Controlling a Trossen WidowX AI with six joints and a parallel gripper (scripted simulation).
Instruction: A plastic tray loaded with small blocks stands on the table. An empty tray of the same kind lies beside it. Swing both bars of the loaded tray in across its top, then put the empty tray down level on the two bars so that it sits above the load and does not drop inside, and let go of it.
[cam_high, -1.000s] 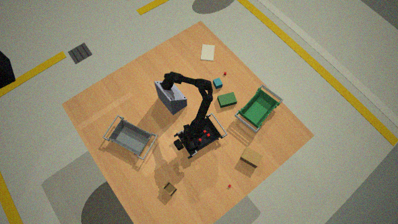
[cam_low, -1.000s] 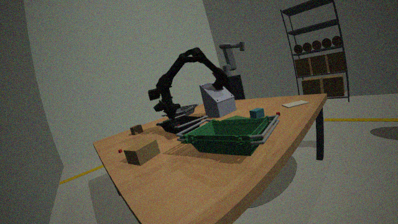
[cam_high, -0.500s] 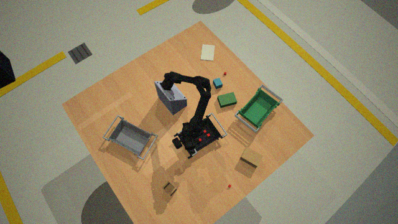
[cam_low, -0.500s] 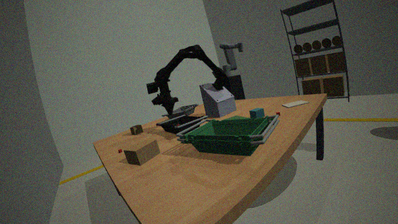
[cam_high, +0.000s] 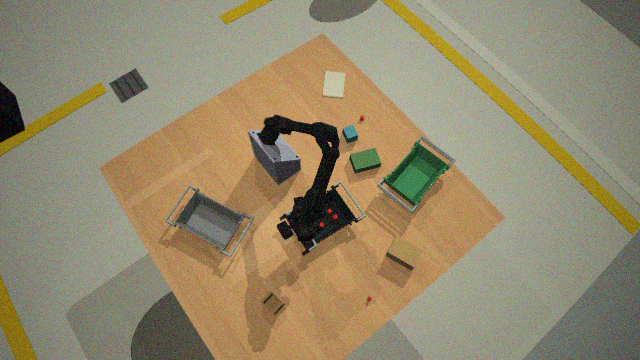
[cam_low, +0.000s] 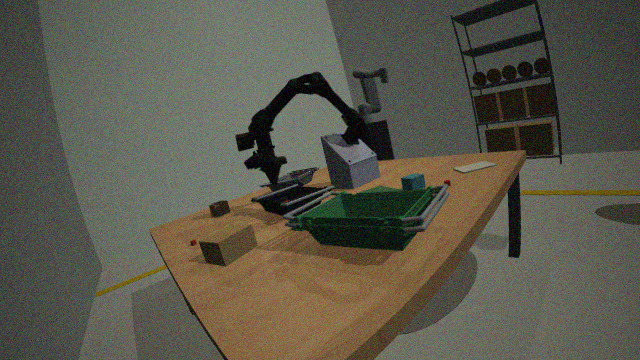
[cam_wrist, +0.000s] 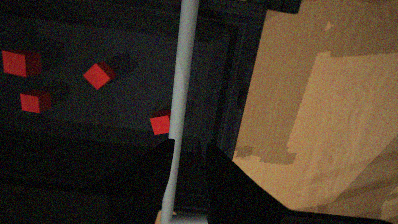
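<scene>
The grey plastic tray lies 310 mm to the right of my gripper tip, 230 mm behind it and 40 mm below it. The rest, counted from my gripper tip: red block 370 mm ahead, 80 mm to the left, 80 mm below; small brown box 250 mm to the right, 190 mm ahead, 70 mm below; green block 400 mm to the left, 140 mm behind, 70 mm below.
</scene>
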